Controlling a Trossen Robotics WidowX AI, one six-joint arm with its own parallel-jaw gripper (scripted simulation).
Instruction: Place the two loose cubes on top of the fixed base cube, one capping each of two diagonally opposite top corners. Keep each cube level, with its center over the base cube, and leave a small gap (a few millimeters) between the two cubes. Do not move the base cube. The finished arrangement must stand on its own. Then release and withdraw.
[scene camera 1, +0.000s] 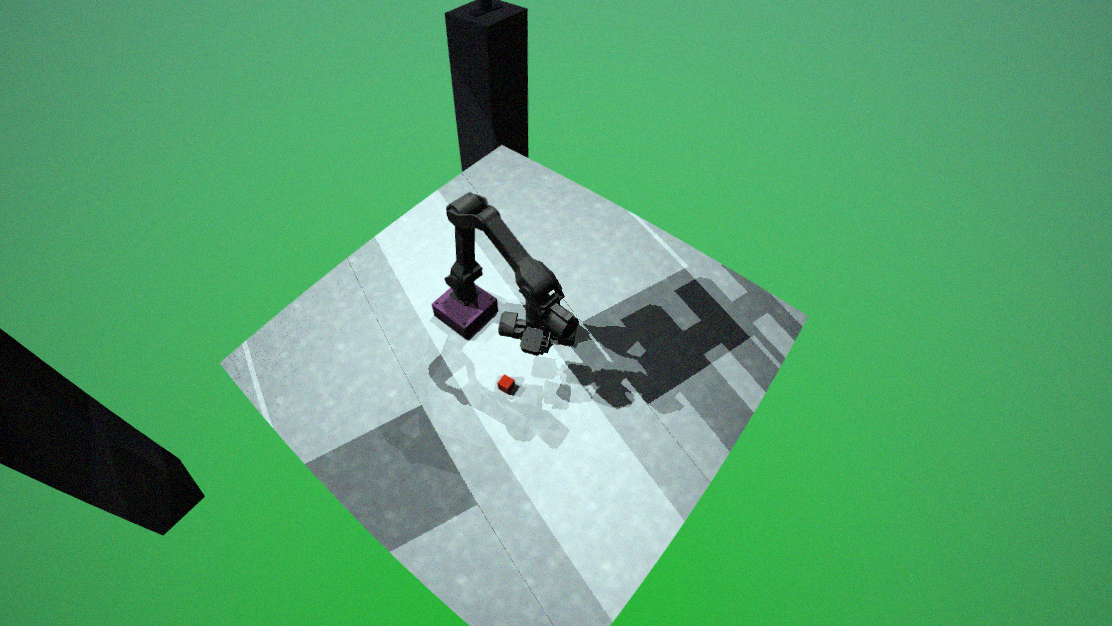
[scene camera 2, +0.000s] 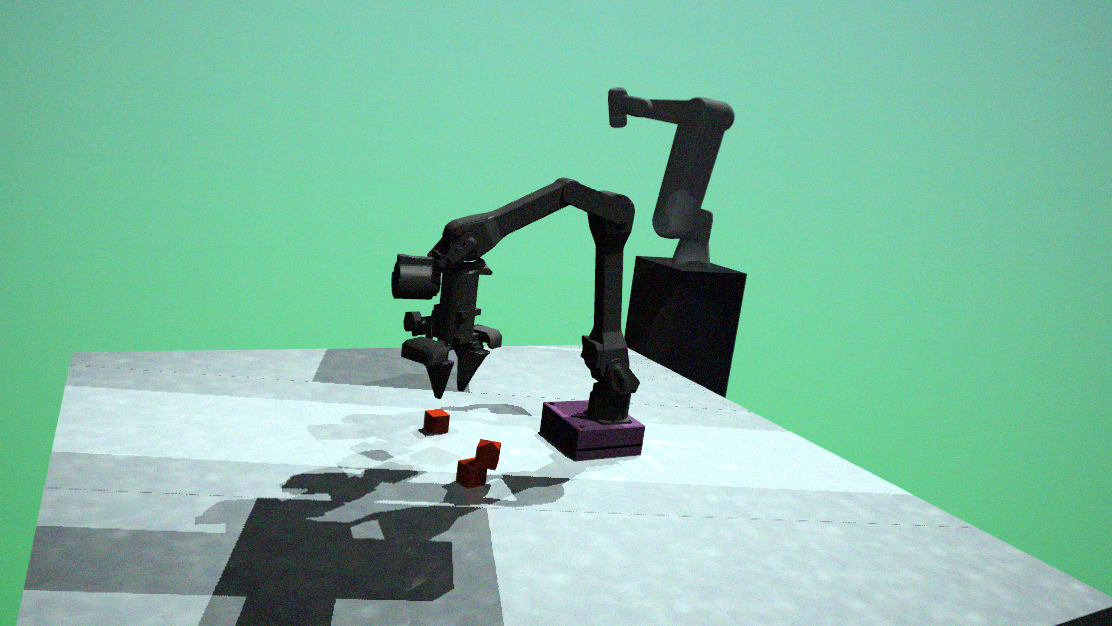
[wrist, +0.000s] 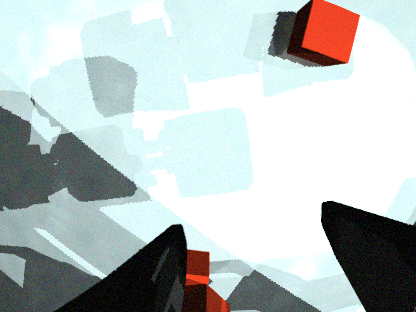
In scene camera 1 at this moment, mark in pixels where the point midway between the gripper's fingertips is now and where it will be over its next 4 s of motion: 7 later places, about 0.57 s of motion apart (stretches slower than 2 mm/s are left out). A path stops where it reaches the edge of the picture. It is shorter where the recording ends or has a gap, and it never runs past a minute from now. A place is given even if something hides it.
My gripper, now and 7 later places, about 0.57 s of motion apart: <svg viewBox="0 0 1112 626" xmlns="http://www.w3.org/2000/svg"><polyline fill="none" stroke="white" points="537,346 505,365 505,378 506,383 506,383 505,375 504,364 520,357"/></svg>
